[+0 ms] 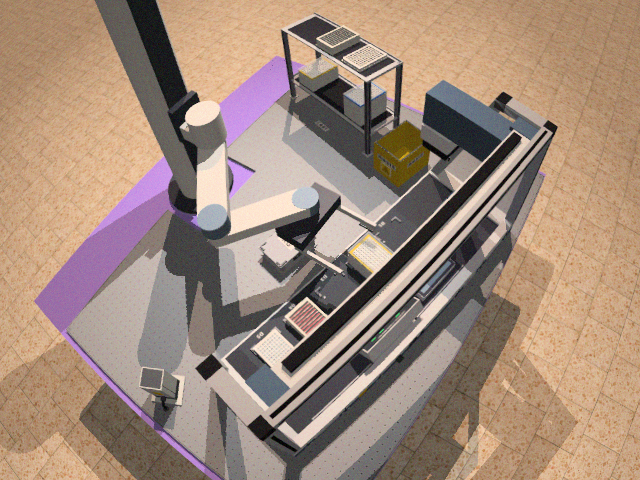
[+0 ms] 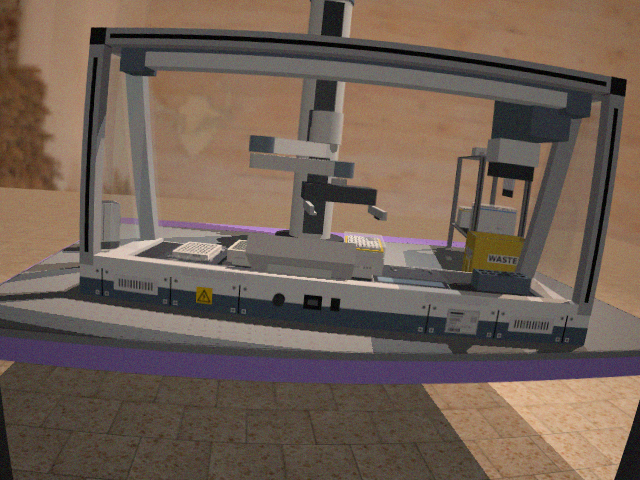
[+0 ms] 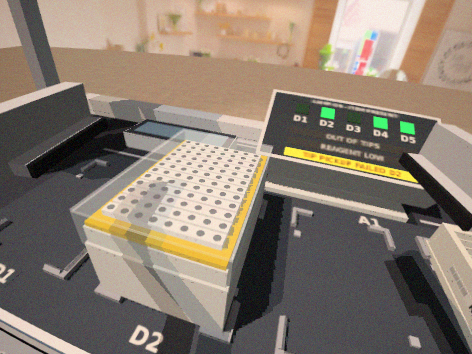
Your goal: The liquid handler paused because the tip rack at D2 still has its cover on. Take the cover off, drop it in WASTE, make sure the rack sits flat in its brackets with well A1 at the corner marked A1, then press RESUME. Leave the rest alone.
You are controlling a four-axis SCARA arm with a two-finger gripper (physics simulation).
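Places are measured from the arm's base along level axes (x left, y back, z up), in metres.
Pixels of known places: gripper, fingertip midpoint: (image 1: 359, 249) (image 2: 349, 213) (image 3: 254, 121).
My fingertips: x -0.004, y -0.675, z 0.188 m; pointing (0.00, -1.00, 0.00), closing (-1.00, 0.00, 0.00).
Note:
Ahead of a thing's pixels: the offset from my fingertips to its top centre. "*": to the spot under its first point.
The tip rack (image 1: 370, 253) (image 2: 366, 243) (image 3: 160, 285) at D2 is pale with a yellow-edged top full of tips. Its clear cover {* dx +0.078, dy +0.019, dz -0.047 m} (image 3: 92, 205) is on it. The rack's near bottom corners are at the brackets; I cannot tell whether it is fully flat. Its A1 corner mark does not show. My gripper (image 1: 358, 249) (image 2: 346, 213) (image 3: 254, 121) is open and empty, with its fingers spread wide above and behind the rack, on the arm's side. The yellow WASTE box (image 1: 408, 173) (image 2: 493, 245) stands beyond the deck's D1 end. RESUME is not readable.
The status panel {* dx -0.111, dy -0.145, dz -0.056 m} (image 3: 350, 135) shows D2, D4 and D5 lit green and "TIP PICKUP FAILED D2". A red-striped plate {dx -0.211, dy +0.013, dz -0.092 m} (image 1: 306, 316) and a white plate {dx -0.333, dy +0.036, dz -0.109 m} (image 1: 275, 347) sit farther along. A gantry beam (image 1: 403, 251) spans the deck. A shelf rack {* dx +0.423, dy +0.231, dz +0.014 m} (image 1: 368, 118) and a pale box {dx -0.035, dy +0.234, dz -0.119 m} (image 1: 280, 251) stand behind.

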